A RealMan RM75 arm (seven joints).
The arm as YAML. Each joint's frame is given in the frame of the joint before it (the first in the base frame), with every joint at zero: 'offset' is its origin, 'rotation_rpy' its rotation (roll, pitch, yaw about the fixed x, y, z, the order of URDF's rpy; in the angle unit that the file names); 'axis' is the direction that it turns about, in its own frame. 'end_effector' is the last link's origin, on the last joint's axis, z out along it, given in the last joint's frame.
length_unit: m
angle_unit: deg
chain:
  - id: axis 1
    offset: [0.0, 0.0, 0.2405]
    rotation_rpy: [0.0, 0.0, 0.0]
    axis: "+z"
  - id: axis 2
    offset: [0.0, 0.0, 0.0]
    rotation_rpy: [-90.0, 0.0, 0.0]
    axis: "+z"
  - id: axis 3
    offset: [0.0, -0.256, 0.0]
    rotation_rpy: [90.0, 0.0, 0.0]
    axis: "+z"
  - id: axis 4
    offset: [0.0, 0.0, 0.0]
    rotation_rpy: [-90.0, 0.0, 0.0]
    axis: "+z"
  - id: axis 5
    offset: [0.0, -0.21, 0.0]
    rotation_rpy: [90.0, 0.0, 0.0]
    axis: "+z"
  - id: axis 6
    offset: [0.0, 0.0, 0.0]
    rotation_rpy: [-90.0, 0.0, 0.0]
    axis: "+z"
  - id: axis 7
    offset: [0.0, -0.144, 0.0]
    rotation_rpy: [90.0, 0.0, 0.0]
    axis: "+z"
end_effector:
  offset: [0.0, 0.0, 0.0]
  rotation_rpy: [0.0, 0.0, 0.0]
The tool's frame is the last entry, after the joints.
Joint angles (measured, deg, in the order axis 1, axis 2, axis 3, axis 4, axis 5, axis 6, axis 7), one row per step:
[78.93, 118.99, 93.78, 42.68, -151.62, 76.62, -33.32]
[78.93, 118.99, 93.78, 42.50, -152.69, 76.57, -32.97]
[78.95, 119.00, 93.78, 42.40, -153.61, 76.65, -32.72]
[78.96, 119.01, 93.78, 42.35, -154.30, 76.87, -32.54]
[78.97, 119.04, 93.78, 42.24, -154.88, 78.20, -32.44]
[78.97, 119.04, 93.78, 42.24, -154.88, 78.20, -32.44]
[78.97, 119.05, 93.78, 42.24, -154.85, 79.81, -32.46]
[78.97, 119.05, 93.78, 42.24, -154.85, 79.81, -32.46]
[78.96, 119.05, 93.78, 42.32, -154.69, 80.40, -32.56]
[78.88, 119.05, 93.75, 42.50, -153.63, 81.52, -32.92]
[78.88, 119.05, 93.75, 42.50, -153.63, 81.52, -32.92]
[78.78, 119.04, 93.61, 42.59, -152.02, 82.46, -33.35]
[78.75, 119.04, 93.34, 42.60, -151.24, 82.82, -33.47]
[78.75, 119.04, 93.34, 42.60, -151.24, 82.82, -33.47]
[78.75, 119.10, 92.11, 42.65, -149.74, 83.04, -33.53]
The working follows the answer.
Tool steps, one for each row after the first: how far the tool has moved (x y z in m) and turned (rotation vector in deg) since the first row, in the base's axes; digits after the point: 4 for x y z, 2 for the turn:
[0.0021, 0.0017, 0.0014, 0.75, -0.78, -0.06]
[0.0037, 0.0028, 0.0026, 1.31, -1.50, -0.08]
[0.0051, 0.0034, 0.0036, 1.64, -2.14, -0.17]
[0.0085, 0.0017, 0.0048, 1.28, -3.41, -0.95]
[0.0085, 0.0017, 0.0048, 1.28, -3.41, -0.95]
[0.0111, -0.0014, 0.0054, 0.42, -4.36, -1.93]
[0.0111, -0.0014, 0.0054, 0.42, -4.36, -1.93]
[0.0115, -0.0027, 0.0055, -0.01, -4.59, -2.20]
[0.0118, -0.0065, 0.0045, -1.35, -4.50, -2.83]
[0.0118, -0.0065, 0.0045, -1.35, -4.50, -2.83]
[0.0116, -0.0107, 0.0026, -2.99, -4.03, -3.47]
[0.0116, -0.0128, 0.0014, -3.73, -3.91, -3.70]
[0.0116, -0.0128, 0.0014, -3.73, -3.91, -3.70]
[0.0109, -0.0168, -0.0023, -4.94, -3.95, -3.59]

Tool pose at each row, in the base's axes (x y z in m, rotation vector in deg; rounded; the steps above come from the unrounded poses):
[0.0042, 0.4309, -0.0646, -151.19, 14.90, -40.51]
[0.0064, 0.4325, -0.0632, -150.16, 14.98, -41.30]
[0.0080, 0.4337, -0.0620, -149.32, 14.95, -42.07]
[0.0094, 0.4343, -0.0609, -148.74, 14.98, -42.81]
[0.0127, 0.4325, -0.0598, -148.54, 15.57, -44.81]
[0.0127, 0.4325, -0.0598, -148.54, 15.57, -44.81]
[0.0153, 0.4294, -0.0592, -148.94, 16.36, -46.64]
[0.0153, 0.4294, -0.0592, -148.94, 16.36, -46.64]
[0.0158, 0.4281, -0.0591, -149.25, 16.53, -47.17]
[0.0160, 0.4244, -0.0601, -150.57, 17.01, -47.71]
[0.0160, 0.4244, -0.0601, -150.57, 17.01, -47.71]
[0.0159, 0.4201, -0.0620, -152.34, 17.56, -47.87]
[0.0158, 0.4181, -0.0632, -153.09, 17.70, -48.04]
[0.0158, 0.4181, -0.0632, -153.09, 17.70, -48.04]
[0.0152, 0.4141, -0.0669, -154.20, 17.19, -48.47]

